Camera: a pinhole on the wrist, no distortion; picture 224 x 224 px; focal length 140.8 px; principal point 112.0 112.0 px. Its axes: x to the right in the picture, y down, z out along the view. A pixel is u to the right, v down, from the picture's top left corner.
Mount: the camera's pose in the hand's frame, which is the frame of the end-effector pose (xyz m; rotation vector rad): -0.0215 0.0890 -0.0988 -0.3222 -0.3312 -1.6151
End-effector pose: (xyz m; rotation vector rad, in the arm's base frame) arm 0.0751 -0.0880 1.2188 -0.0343 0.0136 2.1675
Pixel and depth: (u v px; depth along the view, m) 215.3 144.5 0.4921
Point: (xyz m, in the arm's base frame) 0.0675 0.0112 1.7154
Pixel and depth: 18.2 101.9 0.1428
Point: -0.1047 -0.2395 1.2125
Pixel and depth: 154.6 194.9 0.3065
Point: -0.1115 -0.0197 1.4363
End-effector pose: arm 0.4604 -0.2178 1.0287 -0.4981 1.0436 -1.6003
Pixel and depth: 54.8 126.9 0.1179
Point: 0.5547 -0.2104 0.8761
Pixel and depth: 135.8 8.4 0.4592
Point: 0.9624 -0.0097 1.0961
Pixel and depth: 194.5 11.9 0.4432
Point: 0.9070 -0.0400 1.2692
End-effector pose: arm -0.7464 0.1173 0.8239 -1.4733 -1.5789 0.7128
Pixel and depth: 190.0 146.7 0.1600
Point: -0.7835 0.1518 0.7264
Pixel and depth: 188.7 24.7 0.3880
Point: -1.0156 -0.0942 0.5502
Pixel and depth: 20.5 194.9 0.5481
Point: -0.6549 0.5664 0.2362
